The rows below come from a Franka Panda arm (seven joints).
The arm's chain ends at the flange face. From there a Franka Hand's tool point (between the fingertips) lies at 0.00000 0.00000 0.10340 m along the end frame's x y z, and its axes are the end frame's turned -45 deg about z.
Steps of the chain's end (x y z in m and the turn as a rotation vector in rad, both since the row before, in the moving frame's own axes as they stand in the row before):
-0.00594 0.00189 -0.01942 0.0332 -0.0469 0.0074
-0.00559 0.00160 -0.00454 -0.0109 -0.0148 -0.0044
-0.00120 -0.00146 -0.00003 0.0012 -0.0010 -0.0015
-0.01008 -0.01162 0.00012 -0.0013 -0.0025 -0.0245
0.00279 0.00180 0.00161 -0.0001 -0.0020 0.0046
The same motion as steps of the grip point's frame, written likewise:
-0.00652 -0.00872 -0.01959 0.0566 -0.0097 0.0074
-0.00696 -0.00310 -0.00456 0.0028 -0.0182 -0.0044
0.00020 -0.00204 -0.00003 0.0016 0.0001 -0.0015
0.00081 -0.01543 0.00012 0.0008 -0.0027 -0.0245
0.00055 0.00311 0.00161 0.0013 -0.0015 0.0046

